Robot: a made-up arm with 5 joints.
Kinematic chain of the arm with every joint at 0, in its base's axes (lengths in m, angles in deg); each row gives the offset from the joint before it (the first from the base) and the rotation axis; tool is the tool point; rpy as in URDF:
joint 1: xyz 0 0 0.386 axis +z
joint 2: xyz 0 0 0 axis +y
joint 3: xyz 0.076 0 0.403 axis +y
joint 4: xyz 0.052 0 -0.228 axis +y
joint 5: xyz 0.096 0 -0.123 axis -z
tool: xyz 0 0 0 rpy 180 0 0
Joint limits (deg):
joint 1: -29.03..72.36
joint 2: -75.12..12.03
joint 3: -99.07..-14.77
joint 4: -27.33..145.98
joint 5: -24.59..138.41
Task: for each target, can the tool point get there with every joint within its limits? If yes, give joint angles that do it. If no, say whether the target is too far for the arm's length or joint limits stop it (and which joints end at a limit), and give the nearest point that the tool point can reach.
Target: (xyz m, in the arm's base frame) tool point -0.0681 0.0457 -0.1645
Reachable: no: joint limits stop it (at a limit: joint 1, joint 2, joint 3) | nearest point 0.0542 0.1704 0.3889 | short by 0.580 m
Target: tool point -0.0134 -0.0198 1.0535
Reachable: yes | joints 55.77 -42.32 -79.46 -11.10 120.22
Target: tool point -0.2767 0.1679 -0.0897
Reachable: no: joint limits stop it (at a limit: joint 1, joint 2, joint 3) | nearest point -0.1581 0.0877 0.4634 | short by 0.571 m
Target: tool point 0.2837 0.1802 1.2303
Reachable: no: too far | nearest point 0.2270 0.1442 1.0616 | short by 0.182 m
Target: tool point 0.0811 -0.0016 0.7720
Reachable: yes | joints -1.16 -51.75 -56.32 72.16 86.58
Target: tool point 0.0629 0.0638 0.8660
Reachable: yes | joints 45.39 -38.88 -90.75 103.00 1.57
